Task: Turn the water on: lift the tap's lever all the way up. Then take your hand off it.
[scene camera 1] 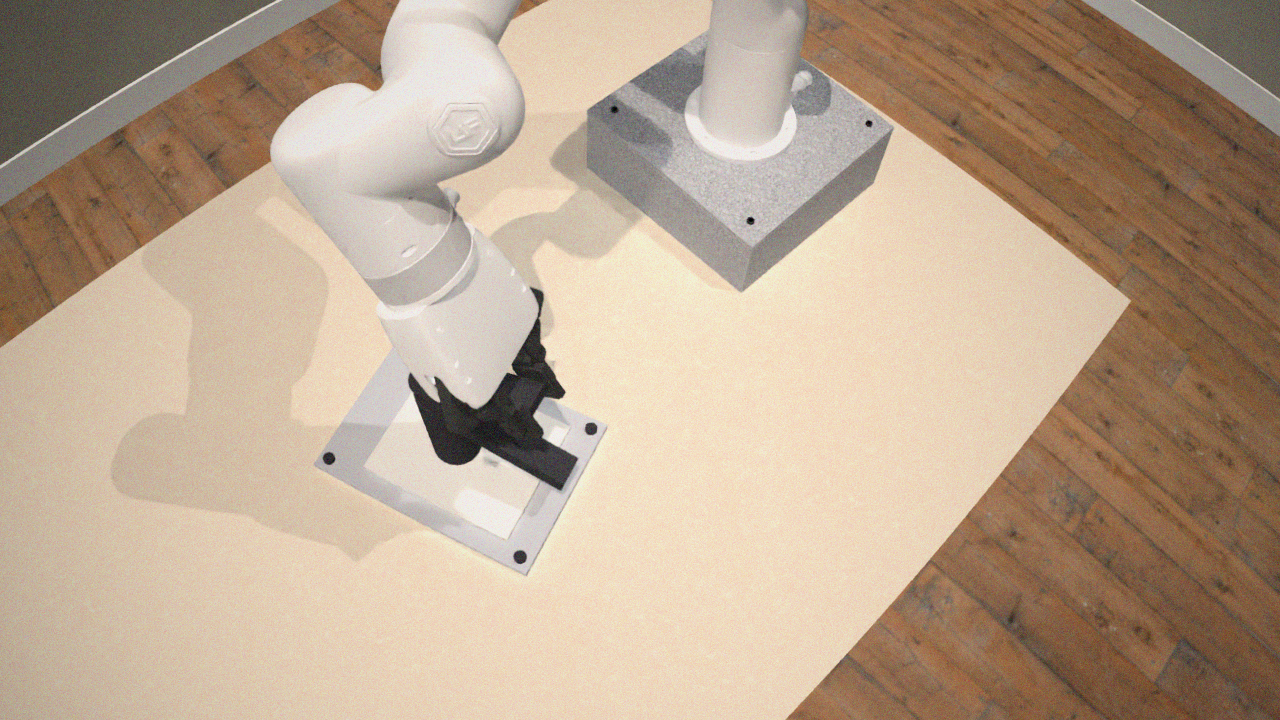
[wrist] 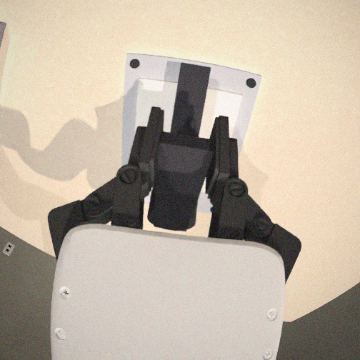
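Where they show: gripper, fingertip midpoint: (scene camera 1: 539, 413); arm's base at its link origin: (scene camera 1: 739, 121).
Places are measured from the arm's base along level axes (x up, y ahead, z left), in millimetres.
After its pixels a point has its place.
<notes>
The black tap stands on a framed plate. Its round body (scene camera 1: 454, 440) @[x -29, y 460, z 110 mm] shows in the scene view, and its flat spout (scene camera 1: 546, 462) @[x -16, y 411, z 184 mm] (wrist: 192, 92) reaches toward the plate's edge. The black lever (wrist: 181, 172) is above the body and appears tilted up in the wrist view; its exact angle is hard to tell. My gripper (scene camera 1: 538, 411) @[x 65, y 409, z 178 mm] (wrist: 187, 125) is shut on the lever, with one finger on each side of it. In the scene view the white wrist housing and the dark fingers hide much of the lever.
The plate's light grey rim (scene camera 1: 411, 512) @[x -89, y 527, z 117 mm] (wrist: 131, 107) with dark corner bolts surrounds a pale basin (scene camera 1: 490, 510) @[x -83, y 467, z 164 mm]. It lies on the cream table top (scene camera 1: 805, 465) @[x -97, y 199, z 318 mm]. The grey block (scene camera 1: 680, 210) @[x -44, y 113, z 31 mm] under the arm's base stands at the back. Wooden floor (scene camera 1: 1118, 501) lies beyond the table top.
</notes>
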